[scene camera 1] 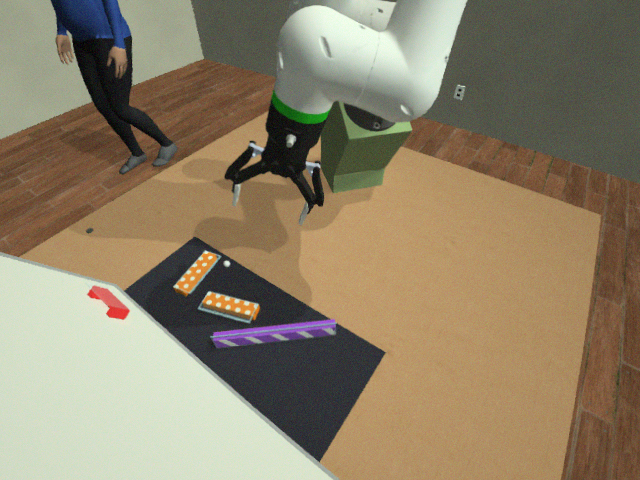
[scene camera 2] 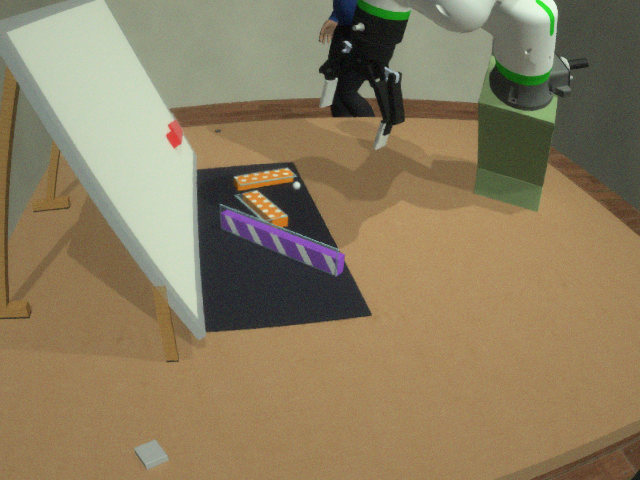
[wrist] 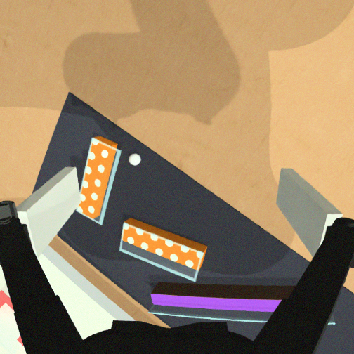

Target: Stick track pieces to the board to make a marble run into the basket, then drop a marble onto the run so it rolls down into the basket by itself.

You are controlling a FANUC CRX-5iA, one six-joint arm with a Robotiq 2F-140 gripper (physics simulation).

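Places are measured from the arm's base along level axes (x ahead, y left, z up), in centimetres.
Pixels of known places: gripper, fingertip midpoint: (scene camera 1: pixel 268 211) (scene camera 2: pixel 351 124); arm's base, origin of the base link: (scene camera 2: pixel 521 86).
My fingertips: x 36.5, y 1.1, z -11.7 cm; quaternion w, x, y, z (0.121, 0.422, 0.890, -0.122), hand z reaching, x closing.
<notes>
For each thing: its middle in the pictures, then the offset to it from my fingertips. "spot": a spot on its surface instead. Level surfaces: height alone.
- dark mat, its level: dz -17.6 cm
- orange dotted track piece, surface spot: (scene camera 2: pixel 264 178) (scene camera 1: pixel 200 273) spot: dx +16.2, dy -9.3, dz -15.5 cm
- second orange dotted piece, surface spot: (scene camera 2: pixel 264 207) (scene camera 1: pixel 234 306) spot: dx +16.1, dy +4.3, dz -15.5 cm
- long purple striped piece, surface spot: (scene camera 2: pixel 281 241) (scene camera 1: pixel 283 335) spot: dx +13.2, dy +17.7, dz -15.1 cm
- white marble, body centre: (scene camera 2: pixel 296 185) (scene camera 1: pixel 226 263) dx +9.4, dy -8.5, dz -16.8 cm
- red bracket-like piece, surface spot: (scene camera 2: pixel 174 134) (scene camera 1: pixel 118 309) spot: dx +34.3, dy -1.0, dz -1.8 cm
- leg, body centre: (scene camera 2: pixel 165 321) dx +29.2, dy +44.6, dz -11.4 cm
- grey square tile, body centre: (scene camera 2: pixel 151 454) dx +30.2, dy +63.1, dz -17.3 cm
- small dark disc, body centre: (scene camera 2: pixel 218 131) (scene camera 1: pixel 89 230) dx +30.0, dy -49.0, dz -17.8 cm
My gripper (scene camera 1: pixel 269 206) (scene camera 2: pixel 354 117) (wrist: pixel 177 185) is wide open and empty, high above the table behind the dark mat (scene camera 1: pixel 289 387) (scene camera 2: pixel 279 294) (wrist: pixel 175 200). On the mat lie an orange dotted track piece (scene camera 1: pixel 197 272) (scene camera 2: pixel 264 178) (wrist: pixel 97 180), a second orange dotted piece (scene camera 1: pixel 230 305) (scene camera 2: pixel 264 207) (wrist: pixel 162 245) and a long purple striped piece (scene camera 1: pixel 273 333) (scene camera 2: pixel 281 241) (wrist: pixel 215 302). A white marble (scene camera 1: pixel 226 263) (scene camera 2: pixel 296 184) (wrist: pixel 134 159) rests beside the first orange piece. A red bracket-like piece (scene camera 1: pixel 111 302) (scene camera 2: pixel 174 134) is on the tilted white board (scene camera 1: pixel 77 387) (scene camera 2: pixel 129 155). I cannot identify a basket.
The board's wooden stand leg (scene camera 2: pixel 166 330) reaches the table beside the mat. A grey square tile (scene camera 2: pixel 151 454) lies near the front. The arm stands on a green pedestal (scene camera 1: pixel 361 155) (scene camera 2: pixel 514 149). A small dark disc (scene camera 1: pixel 89 230) (scene camera 2: pixel 217 131) lies at the far side.
</notes>
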